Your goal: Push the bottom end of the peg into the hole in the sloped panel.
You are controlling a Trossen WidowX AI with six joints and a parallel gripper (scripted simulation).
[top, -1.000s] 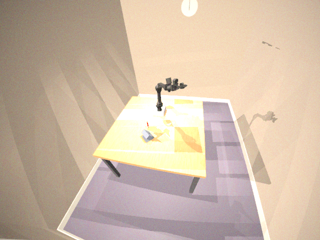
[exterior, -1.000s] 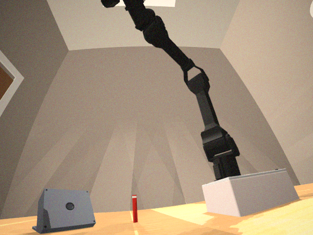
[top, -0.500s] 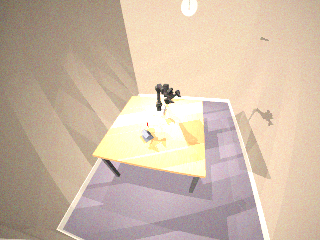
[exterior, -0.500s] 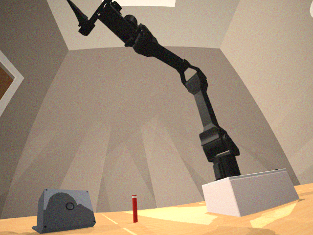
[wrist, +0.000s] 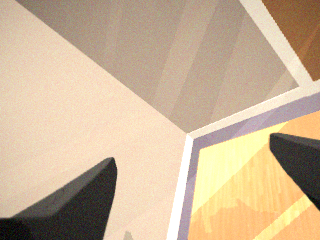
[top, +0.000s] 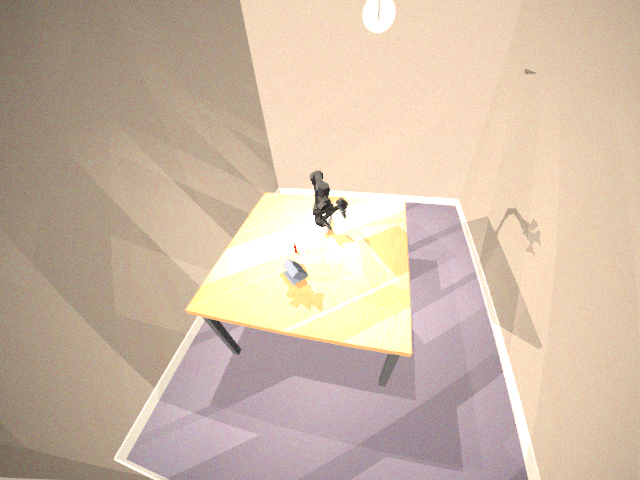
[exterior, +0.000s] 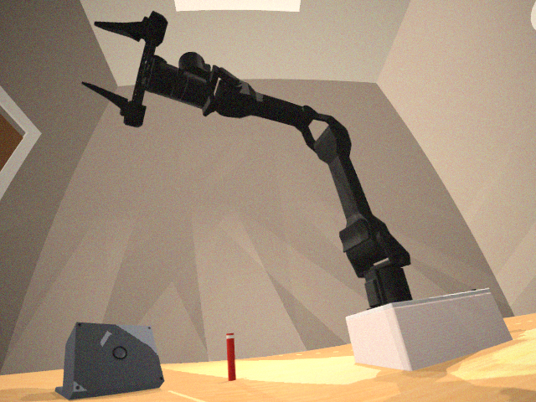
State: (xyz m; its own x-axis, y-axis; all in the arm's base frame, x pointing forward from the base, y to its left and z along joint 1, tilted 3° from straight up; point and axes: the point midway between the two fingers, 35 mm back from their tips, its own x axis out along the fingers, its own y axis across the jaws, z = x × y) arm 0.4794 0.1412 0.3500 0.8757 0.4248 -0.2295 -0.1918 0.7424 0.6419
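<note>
Now: the red peg 24 cm behind my gripper tip, 31 cm to the right of it and 39 cm below it. Round my gripper tip: grey sloped panel 4 cm behind, 28 cm to the right, 41 cm below.
</note>
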